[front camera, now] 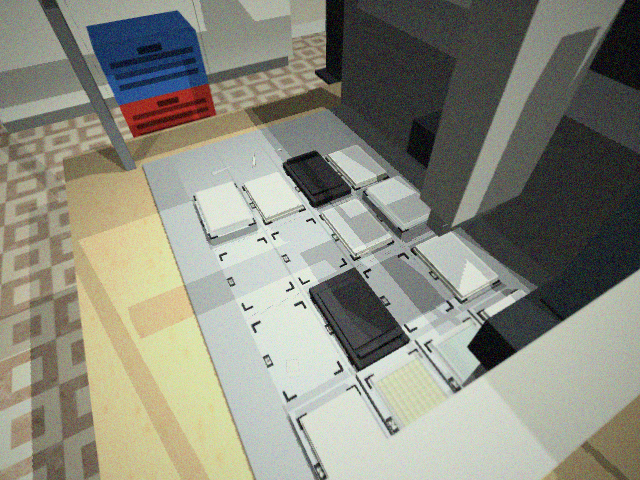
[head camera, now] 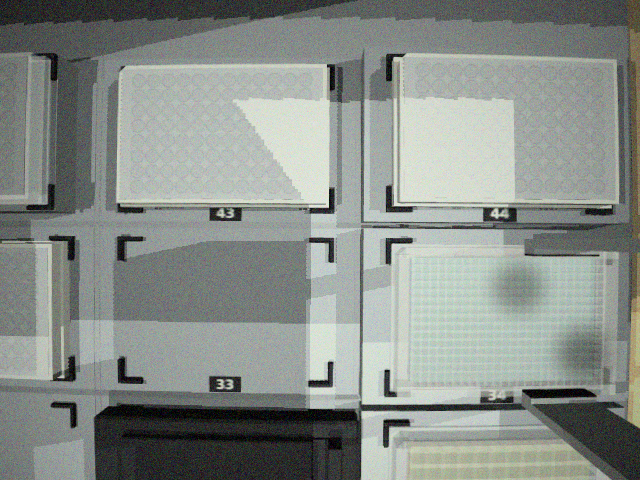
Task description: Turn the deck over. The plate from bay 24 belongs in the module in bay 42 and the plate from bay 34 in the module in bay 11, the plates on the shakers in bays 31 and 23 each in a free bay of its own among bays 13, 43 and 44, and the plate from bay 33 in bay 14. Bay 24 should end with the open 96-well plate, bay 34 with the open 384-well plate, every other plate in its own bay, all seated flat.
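Frame: origin at the robot's base, x back, y right, z up, level; centimetres.
Seen in the pictures: gripper, between the fingertips: (head camera: 554, 322); robot's base, origin of its link: (front camera: 196, 204).
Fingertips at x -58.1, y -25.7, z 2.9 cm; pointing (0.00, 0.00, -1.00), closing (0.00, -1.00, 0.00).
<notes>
Pixels of each thing's top centre, then the offset from my fingertips to it. "spot": a spot on its surface instead.
- open pale-blue 384-well plate, centre of its top: (head camera: 510, 322) (front camera: 482, 364) dx +2.5, dy +0.0, dz +0.0 cm
- yellow 96-well plate, centre of its top: (front camera: 422, 403) dx +2.5, dy +10.7, dz +0.0 cm
- bay 43, a spot on its surface: (head camera: 222, 134) (front camera: 455, 261) spot: dx +18.8, dy -10.6, dz -1.4 cm
- bay 44, a spot on its surface: (head camera: 506, 129) spot: dx +2.8, dy -10.6, dz +0.0 cm
- bay 14, a spot on its surface: (front camera: 341, 439) spot: dx +4.1, dy +22.2, dz +0.0 cm
- bay 42, a spot on its surface: (front camera: 398, 201) spot: dx +34.9, dy -9.7, dz +0.5 cm
- bay 11, a spot on its surface: (front camera: 223, 206) spot: dx +50.8, dy +21.4, dz +0.4 cm
- bay 31, centre of its top: (front camera: 315, 170) dx +52.1, dy -0.1, dz +0.2 cm
- bay 23, centre of its top: (front camera: 357, 308) dx +18.5, dy +10.6, dz +0.2 cm
- bay 21, a spot on its surface: (front camera: 272, 195) spot: dx +51.0, dy +10.9, dz -1.4 cm
- bay 41, a spot on its surface: (front camera: 356, 164) spot: dx +51.2, dy -10.4, dz -1.4 cm
- bay 32, a spot on its surface: (front camera: 355, 224) spot: dx +35.2, dy +0.1, dz -1.4 cm
My gripper (front camera: 491, 348) (head camera: 560, 321) hovers above bay 34, its jaws apart and holding nothing. Below it lies the open pale-blue 384-well plate (front camera: 448, 345) (head camera: 496, 320). The yellow 96-well plate (front camera: 410, 387) (head camera: 496, 462) lies in bay 24. White plates lie in bay 43 (front camera: 457, 263) (head camera: 222, 134), bay 44 (head camera: 506, 129) and bay 14 (front camera: 341, 439). Plates cover the modules at bay 42 (front camera: 398, 201) and bay 11 (front camera: 223, 206). Black shakers at bay 31 (front camera: 316, 178) and bay 23 (front camera: 359, 317) (head camera: 217, 454) bear no visible plate. The gripper partly hides bays 34 and 44 in the front view.
More white plates lie in bay 21 (front camera: 272, 195), bay 41 (front camera: 356, 164) and bay 32 (front camera: 355, 224). The big grey column (front camera: 449, 170) stands over the deck's back right. A pale beam (front camera: 542, 408) crosses the front right. Blue and red boxes (front camera: 149, 56) stand beyond the deck.
</notes>
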